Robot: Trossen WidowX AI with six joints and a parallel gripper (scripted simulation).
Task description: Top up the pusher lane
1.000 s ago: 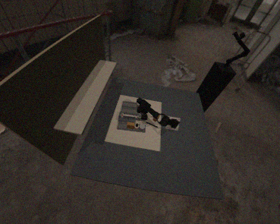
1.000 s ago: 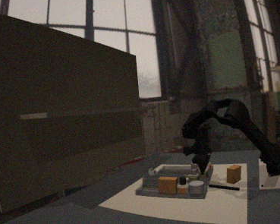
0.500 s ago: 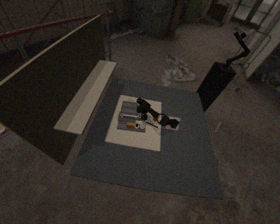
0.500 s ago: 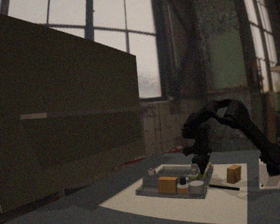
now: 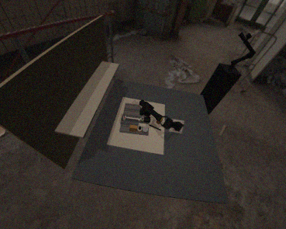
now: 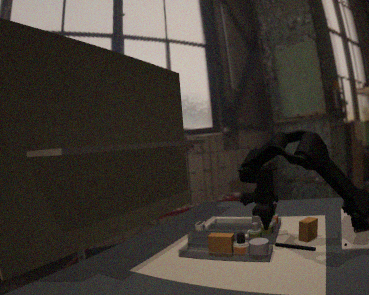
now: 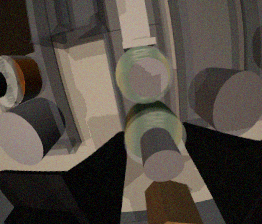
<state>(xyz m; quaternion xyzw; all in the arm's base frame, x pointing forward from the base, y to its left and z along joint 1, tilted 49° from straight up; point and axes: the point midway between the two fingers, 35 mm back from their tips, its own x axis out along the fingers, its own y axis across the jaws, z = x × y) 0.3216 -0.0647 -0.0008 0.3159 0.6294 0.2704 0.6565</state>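
The black pen lies 10 cm behind my gripper tip, 7 cm to the left of it and 5 cm below it. Round my gripper tip: rack 15 cm ahead, 2 cm to the left, 3 cm below; then brown box 14 cm behind, 1 cm to the right, 2 cm below; then white pusher plate 15 cm ahead, 3 cm to the left.
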